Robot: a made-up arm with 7 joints. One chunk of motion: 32 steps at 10 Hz.
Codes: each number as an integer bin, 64 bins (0 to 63) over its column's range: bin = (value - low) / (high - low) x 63, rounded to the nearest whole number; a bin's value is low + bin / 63 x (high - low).
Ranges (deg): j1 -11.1..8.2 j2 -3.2..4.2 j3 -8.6..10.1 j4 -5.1..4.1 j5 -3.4..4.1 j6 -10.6..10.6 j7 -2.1..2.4
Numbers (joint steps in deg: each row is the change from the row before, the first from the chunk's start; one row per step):
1: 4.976 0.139 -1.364 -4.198 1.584 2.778 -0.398
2: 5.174 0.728 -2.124 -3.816 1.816 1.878 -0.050
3: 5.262 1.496 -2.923 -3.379 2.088 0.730 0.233
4: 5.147 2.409 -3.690 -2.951 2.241 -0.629 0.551
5: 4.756 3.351 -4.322 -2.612 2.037 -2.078 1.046
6: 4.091 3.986 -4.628 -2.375 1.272 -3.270 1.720
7: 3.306 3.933 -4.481 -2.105 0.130 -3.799 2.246
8: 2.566 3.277 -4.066 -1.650 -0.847 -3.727 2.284
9: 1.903 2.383 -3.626 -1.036 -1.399 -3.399 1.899
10: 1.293 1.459 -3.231 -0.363 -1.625 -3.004 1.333
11: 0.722 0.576 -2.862 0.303 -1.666 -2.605 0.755
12: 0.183 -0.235 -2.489 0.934 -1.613 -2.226 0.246
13: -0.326 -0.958 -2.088 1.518 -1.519 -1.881 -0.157
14: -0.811 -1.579 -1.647 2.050 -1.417 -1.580 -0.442
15: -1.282 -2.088 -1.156 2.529 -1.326 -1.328 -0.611
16: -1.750 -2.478 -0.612 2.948 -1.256 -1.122 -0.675
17: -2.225 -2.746 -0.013 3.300 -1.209 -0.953 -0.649
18: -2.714 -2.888 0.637 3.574 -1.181 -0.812 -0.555
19: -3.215 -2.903 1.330 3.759 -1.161 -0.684 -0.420
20: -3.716 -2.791 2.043 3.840 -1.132 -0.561 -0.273
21: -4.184 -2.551 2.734 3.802 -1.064 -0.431 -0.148
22: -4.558 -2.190 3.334 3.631 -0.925 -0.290 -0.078
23: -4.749 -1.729 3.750 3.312 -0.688 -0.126 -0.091
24: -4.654 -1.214 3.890 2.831 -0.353 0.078 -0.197
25: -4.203 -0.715 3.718 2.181 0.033 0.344 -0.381
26: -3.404 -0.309 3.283 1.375 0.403 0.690 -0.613
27: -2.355 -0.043 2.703 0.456 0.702 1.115 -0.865
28: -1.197 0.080 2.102 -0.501 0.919 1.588 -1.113
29: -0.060 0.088 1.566 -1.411 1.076 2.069 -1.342
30: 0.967 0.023 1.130 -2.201 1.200 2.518 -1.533
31: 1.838 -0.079 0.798 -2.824 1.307 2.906 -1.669
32: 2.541 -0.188 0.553 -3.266 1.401 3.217 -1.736
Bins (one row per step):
1: 52 28 24 6 42 40 24
2: 53 33 22 9 44 37 29
3: 53 40 19 12 46 34 33
4: 53 48 17 15 47 30 37
5: 52 56 14 17 46 25 44
6: 50 61 13 19 39 22 53
7: 47 61 14 21 30 20 61
8: 45 55 15 24 21 20 61
9: 42 48 17 28 17 21 56
10: 40 40 18 32 15 23 48
11: 39 32 19 37 15 24 40
12: 37 25 21 41 15 25 33
13: 35 19 22 45 16 26 27
14: 34 14 23 49 17 27 23
15: 32 9 25 52 17 28 21
16: 31 6 27 55 18 28 20
17: 29 4 29 58 18 29 20
18: 27 3 31 59 19 29 22
19: 26 3 33 61 19 29 24
20: 24 3 36 61 19 30 26
21: 23 6 38 61 20 30 27
22: 21 9 40 60 21 31 28
23: 21 13 42 58 23 31 28
24: 21 17 42 54 26 32 27
25: 23 21 41 50 29 33 24
26: 25 25 40 44 32 34 21
27: 29 27 38 38 34 35 17
28: 32 28 36 31 36 36 14
29: 36 28 34 25 38 38 11
30: 39 27 33 20 39 39 8
31: 42 27 32 16 40 40 6
32: 45 26 31 13 40 41 5

